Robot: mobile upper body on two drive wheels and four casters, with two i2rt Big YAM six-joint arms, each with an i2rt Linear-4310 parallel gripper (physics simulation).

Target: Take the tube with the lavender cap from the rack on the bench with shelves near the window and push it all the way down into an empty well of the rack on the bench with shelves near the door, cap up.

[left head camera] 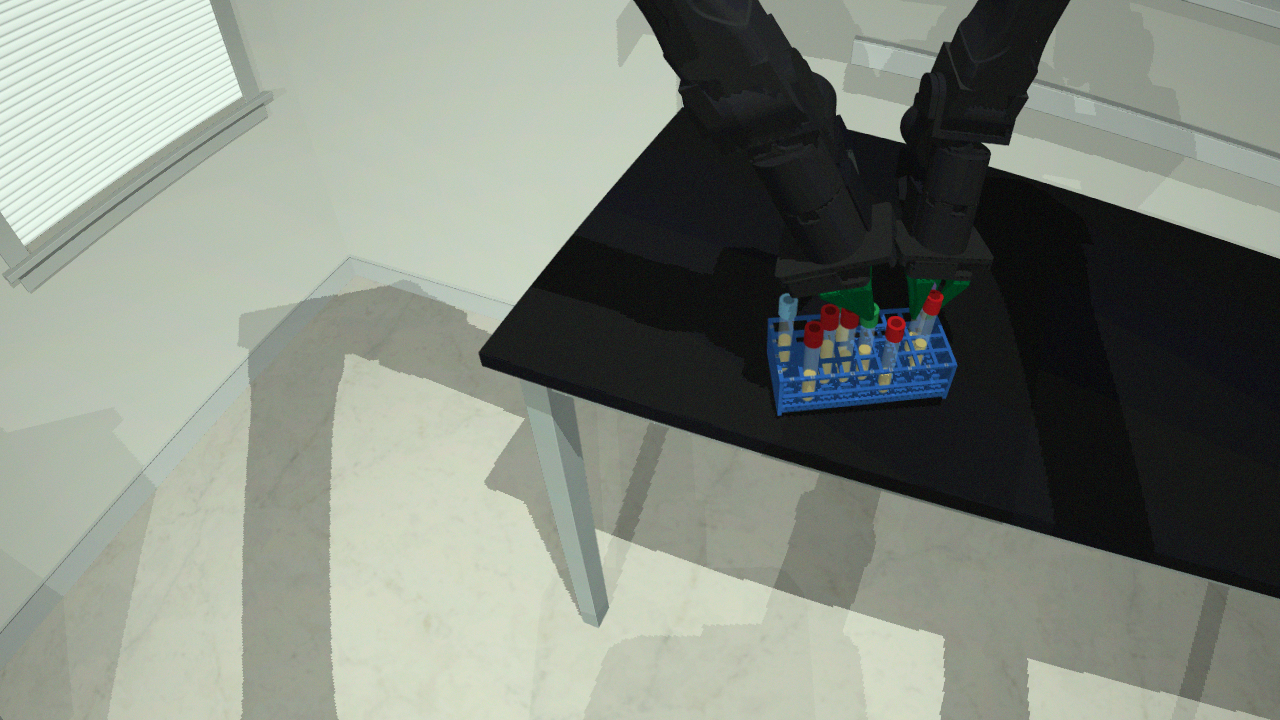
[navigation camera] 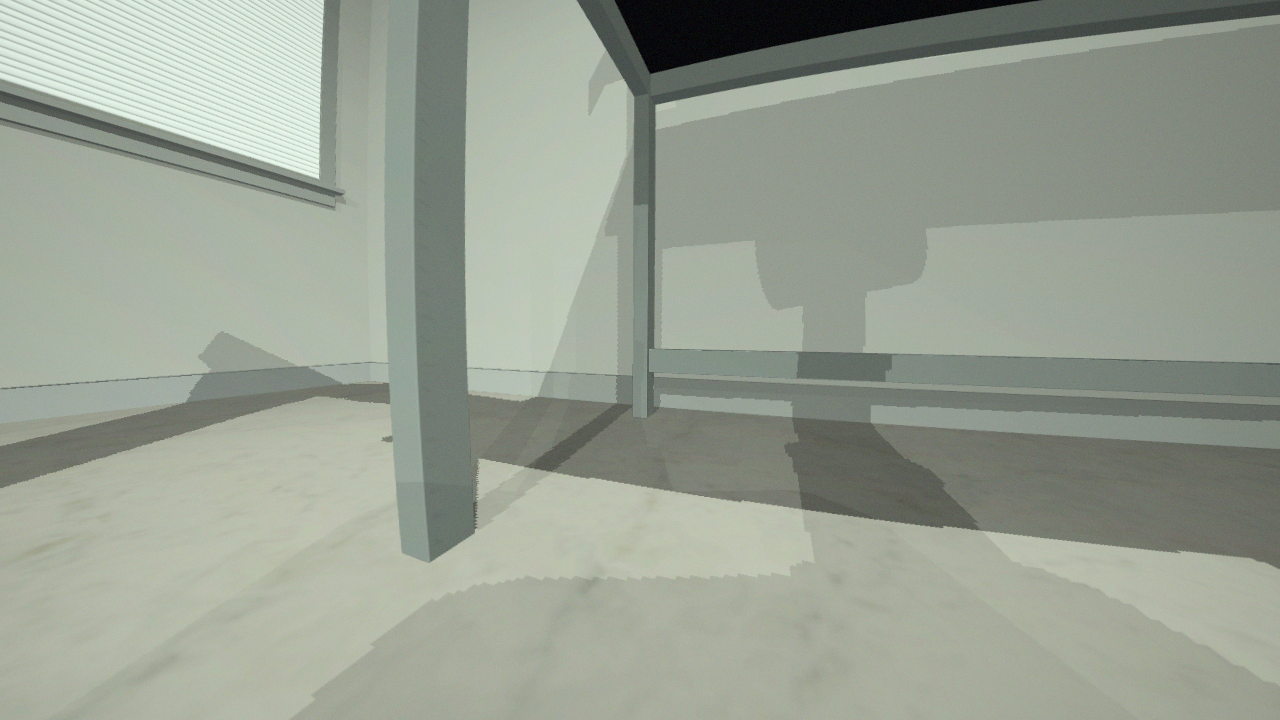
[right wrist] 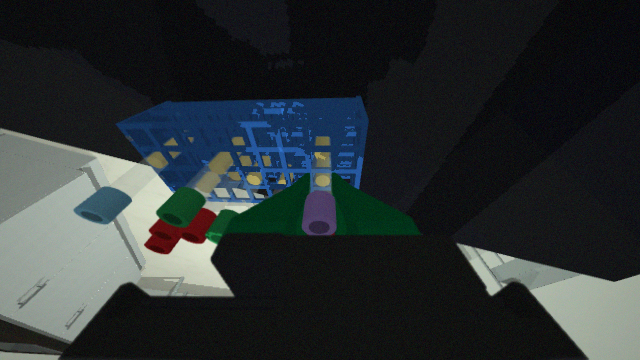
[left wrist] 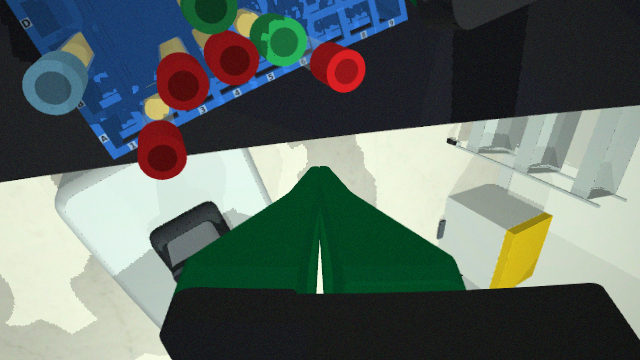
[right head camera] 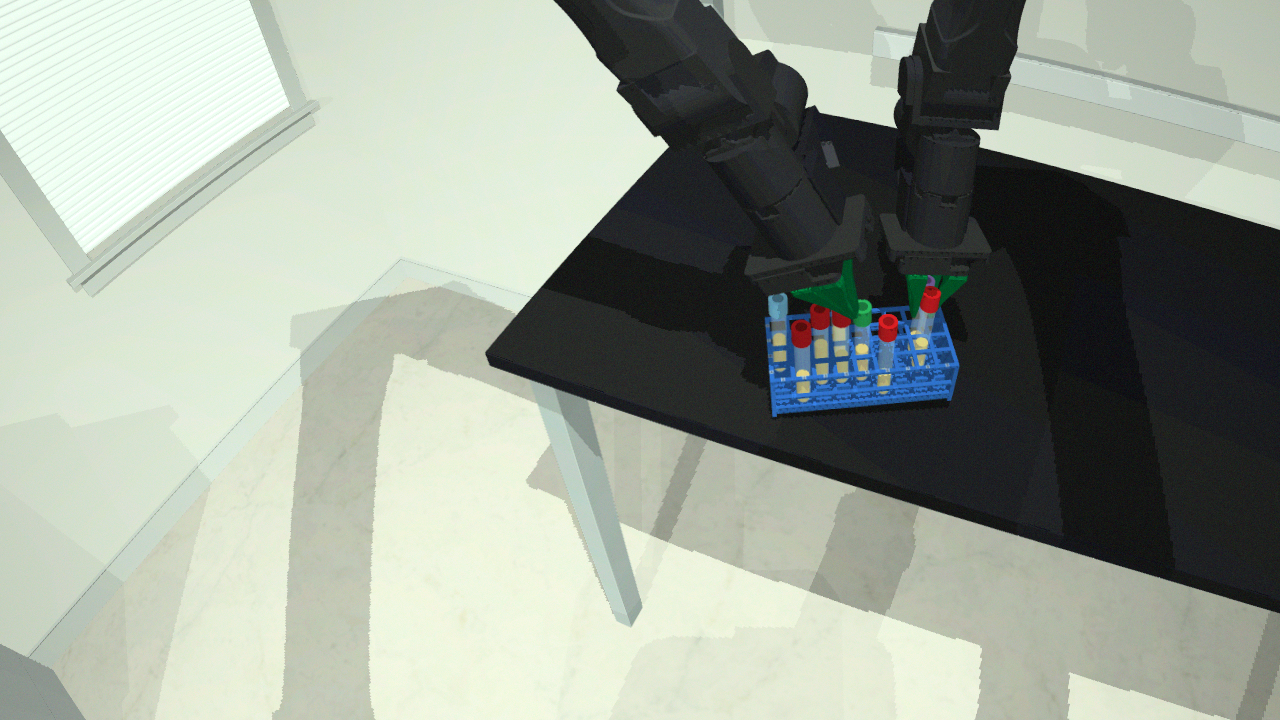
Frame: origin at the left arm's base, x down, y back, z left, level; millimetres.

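Seen in the pictures: left gripper, fingertip midpoint: [left head camera: 870,315] [left wrist: 319,181] [right head camera: 855,313]; right gripper, fingertip midpoint: [left head camera: 920,316] [right wrist: 320,179] [right head camera: 920,314].
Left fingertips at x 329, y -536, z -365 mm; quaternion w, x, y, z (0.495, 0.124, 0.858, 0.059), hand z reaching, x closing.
Note:
Pixels of each thing's top centre, then the offset from my left fingertips to it. "spot": a spot on its surface instead. Level surfaces: height alone.
- blue rack, top centre: [right wrist: 249,175] [right head camera: 864,333] [left head camera: 866,334] dx +82, dy -60, dz -26 mm
- green-capped tube, surface spot: [right head camera: 861,312] spot: dx +32, dy -36, dz -14 mm
- black bench, surface height: dx +167 mm
- light-blue-capped tube, surface spot: [right head camera: 777,306] [left head camera: 789,307] spot: dx +40, dy -52, dz +67 mm
- bench leg, surface spot: [navigation camera: 434,313] spot: dx +844, dy -135, dz +331 mm
The lavender-capped tube shows its cap [right wrist: 320,215] in the right wrist view and a sliver of it [right head camera: 930,280] in the right head view. My right gripper [left head camera: 930,311] [right head camera: 930,308] [right wrist: 320,179] is shut on this tube below its cap. The tube is cap up, over the right-end wells of the blue rack [left head camera: 859,400] [right head camera: 859,406] [left wrist: 114,153] [right wrist: 325,107]; how deep it sits is hidden. My left gripper [left head camera: 872,318] [right head camera: 854,316] [left wrist: 319,181] is shut and empty, close to the green-capped tube [right head camera: 861,312] in the head views.
The rack stands on a black bench [left head camera: 644,394] [right head camera: 644,398]. It holds several red-capped tubes, including one [left head camera: 933,302] [right head camera: 930,298] beside my right fingers, and a light-blue-capped tube [left head camera: 787,307] [right head camera: 777,306]. A bench leg [navigation camera: 434,313] stands in the navigation view.

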